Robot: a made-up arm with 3 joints. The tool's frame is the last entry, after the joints. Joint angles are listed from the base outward. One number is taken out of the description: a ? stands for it. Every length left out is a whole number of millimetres.
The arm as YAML. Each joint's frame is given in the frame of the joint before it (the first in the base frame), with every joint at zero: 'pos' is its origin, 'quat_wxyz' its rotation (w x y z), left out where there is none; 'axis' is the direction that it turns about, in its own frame. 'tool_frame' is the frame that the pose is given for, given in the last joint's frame.
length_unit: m
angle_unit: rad
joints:
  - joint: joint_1
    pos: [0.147, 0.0, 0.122]
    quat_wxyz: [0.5, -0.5, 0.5, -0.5]
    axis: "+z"
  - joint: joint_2
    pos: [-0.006, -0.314, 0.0]
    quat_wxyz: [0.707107, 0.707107, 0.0, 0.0]
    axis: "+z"
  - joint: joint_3
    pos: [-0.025, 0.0, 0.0]
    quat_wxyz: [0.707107, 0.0, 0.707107, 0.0]
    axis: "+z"
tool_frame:
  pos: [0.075, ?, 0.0]
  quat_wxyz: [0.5, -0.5, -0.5, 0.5]
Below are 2 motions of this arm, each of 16 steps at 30 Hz.
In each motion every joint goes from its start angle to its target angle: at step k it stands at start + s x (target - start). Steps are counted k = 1, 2, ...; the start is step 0. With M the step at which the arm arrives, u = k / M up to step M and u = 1 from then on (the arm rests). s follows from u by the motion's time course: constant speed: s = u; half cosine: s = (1 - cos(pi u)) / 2; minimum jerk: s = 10 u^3 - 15 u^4 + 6 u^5.
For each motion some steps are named. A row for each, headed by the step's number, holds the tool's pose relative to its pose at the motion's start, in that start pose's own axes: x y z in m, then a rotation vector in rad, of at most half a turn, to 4 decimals.
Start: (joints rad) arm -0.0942 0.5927 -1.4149
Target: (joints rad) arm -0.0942 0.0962 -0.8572
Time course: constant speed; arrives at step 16
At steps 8, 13, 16:
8: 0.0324 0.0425 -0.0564 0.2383 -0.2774 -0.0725
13: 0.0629 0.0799 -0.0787 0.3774 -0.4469 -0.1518
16: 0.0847 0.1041 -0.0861 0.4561 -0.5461 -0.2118

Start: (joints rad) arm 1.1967 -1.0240 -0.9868
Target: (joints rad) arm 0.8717 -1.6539 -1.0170
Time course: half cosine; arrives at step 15
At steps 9, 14, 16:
9: 0.0127 0.1298 -0.0734 0.3059 -0.1824 -0.2831
14: 0.0325 0.1870 -0.1018 0.4788 -0.2888 -0.3966
16: 0.0332 0.1888 -0.1026 0.4847 -0.2924 -0.3999

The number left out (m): -0.257
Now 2 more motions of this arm.
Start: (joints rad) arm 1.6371 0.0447 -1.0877
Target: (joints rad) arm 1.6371 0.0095 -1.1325
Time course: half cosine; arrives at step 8
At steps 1, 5, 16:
1: -0.0001 0.0002 0.0005 0.0012 0.0017 -0.0006
5: -0.0019 0.0044 0.0086 0.0217 0.0310 -0.0110
16: -0.0026 0.0062 0.0125 0.0315 0.0448 -0.0157

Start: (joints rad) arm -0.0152 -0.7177 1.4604
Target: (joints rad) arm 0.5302 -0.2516 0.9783
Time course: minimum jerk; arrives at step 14
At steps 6, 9, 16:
6: -0.0044 -0.0079 0.0449 0.2002 0.2952 -0.1255
9: 0.0059 -0.0373 0.0874 0.4387 0.5689 -0.2421
16: 0.0145 -0.0677 0.1074 0.6062 0.7201 -0.3067

